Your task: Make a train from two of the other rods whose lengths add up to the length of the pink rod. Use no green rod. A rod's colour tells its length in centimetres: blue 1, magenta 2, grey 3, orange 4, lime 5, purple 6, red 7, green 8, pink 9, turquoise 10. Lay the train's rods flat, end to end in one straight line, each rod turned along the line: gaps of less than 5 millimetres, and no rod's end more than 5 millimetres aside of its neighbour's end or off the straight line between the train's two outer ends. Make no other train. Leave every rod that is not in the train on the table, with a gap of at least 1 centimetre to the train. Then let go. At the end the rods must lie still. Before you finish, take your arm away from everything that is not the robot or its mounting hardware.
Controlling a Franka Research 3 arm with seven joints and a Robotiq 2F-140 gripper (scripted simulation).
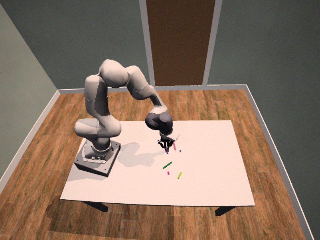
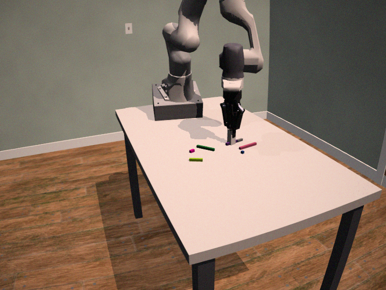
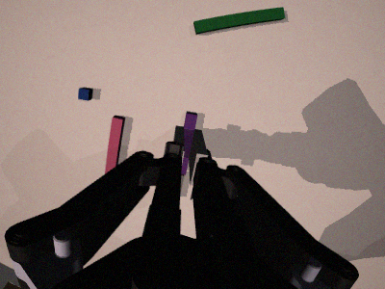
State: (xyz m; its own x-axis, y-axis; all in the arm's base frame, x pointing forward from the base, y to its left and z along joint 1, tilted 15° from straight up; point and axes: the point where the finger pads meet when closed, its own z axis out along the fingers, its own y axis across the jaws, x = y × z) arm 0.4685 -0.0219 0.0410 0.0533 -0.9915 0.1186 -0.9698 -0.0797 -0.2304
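The purple rod lies 3 cm below my hand. Round my hand: blue rod 10 cm ahead, 3 cm to the right, 3 cm below; pink rod 7 cm ahead, 4 cm to the left, 3 cm below; grey rod 5 cm to the left, 3 cm below.
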